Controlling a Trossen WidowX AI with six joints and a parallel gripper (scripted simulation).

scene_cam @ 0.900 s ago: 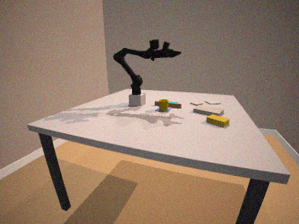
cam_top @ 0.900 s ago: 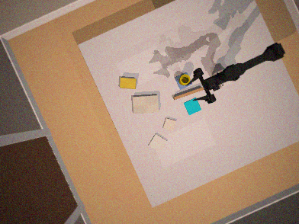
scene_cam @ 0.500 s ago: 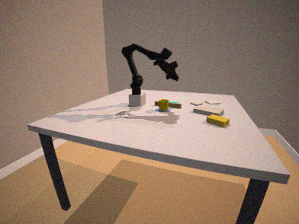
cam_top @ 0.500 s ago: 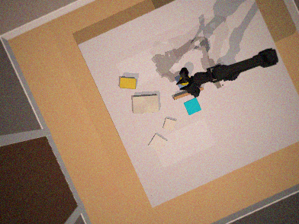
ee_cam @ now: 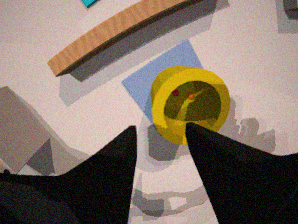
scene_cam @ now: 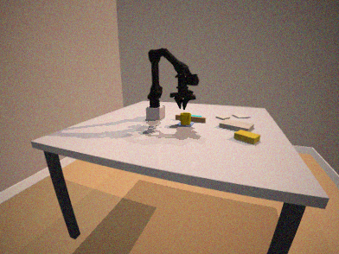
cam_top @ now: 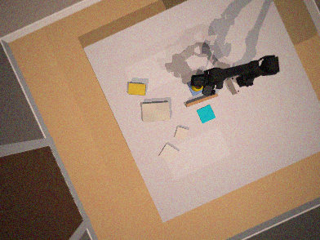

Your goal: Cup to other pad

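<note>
My gripper tip is now 6 cm above the olive-yellow cup, 2 cm short of it and 1 cm to the left of it. From my gripper tip the other things lie so: thin brown wooden bar: 9 cm below, 8 cm to the left, 4 cm ahead; cyan pad: 18 cm to the left, 10 cm below, 5 cm ahead; blue pad: 10 cm below, 3 cm ahead, 1 cm to the right.
</note>
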